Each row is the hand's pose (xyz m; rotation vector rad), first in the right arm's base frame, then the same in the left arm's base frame.
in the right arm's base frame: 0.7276 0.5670 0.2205 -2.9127 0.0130 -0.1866
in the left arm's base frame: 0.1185 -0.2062 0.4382 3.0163 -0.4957 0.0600
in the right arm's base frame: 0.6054 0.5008 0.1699 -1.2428 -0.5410 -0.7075
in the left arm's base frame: -0.0245 -0.2388 0.4186 -1.6532 -0.3472 -0.8375
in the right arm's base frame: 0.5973 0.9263 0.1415 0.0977 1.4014 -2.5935
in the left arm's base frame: 0.0895 0.1431 0.2666 -0.1235 -1.0159 2.8175
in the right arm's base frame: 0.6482 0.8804 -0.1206 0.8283 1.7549 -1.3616
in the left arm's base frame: 0.0805 0.0176 0.0266 0.9106 1.5101 -1.8624
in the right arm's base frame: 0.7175 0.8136 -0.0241 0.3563 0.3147 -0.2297
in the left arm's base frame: 0.1418 -0.0414 0.1331 0.1091 0.3400 -0.6106
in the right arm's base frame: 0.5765 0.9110 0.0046 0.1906 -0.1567 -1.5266
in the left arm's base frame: 0.0428 0.1011 0.1422 -0.1641 -0.3156 -1.8123
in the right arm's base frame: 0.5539 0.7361 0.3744 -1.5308 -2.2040 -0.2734
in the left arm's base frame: 0.0307 0.0443 0.5478 -2.0043 -1.9559 0.0416
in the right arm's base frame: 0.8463 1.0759 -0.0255 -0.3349 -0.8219 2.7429
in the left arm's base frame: 0.3405 0.1538 0.0449 -0.3170 -0.3109 2.5378
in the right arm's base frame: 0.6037 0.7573 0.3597 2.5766 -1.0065 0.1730
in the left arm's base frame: 0.0814 0.0433 0.5238 2.1109 -1.2369 0.0637
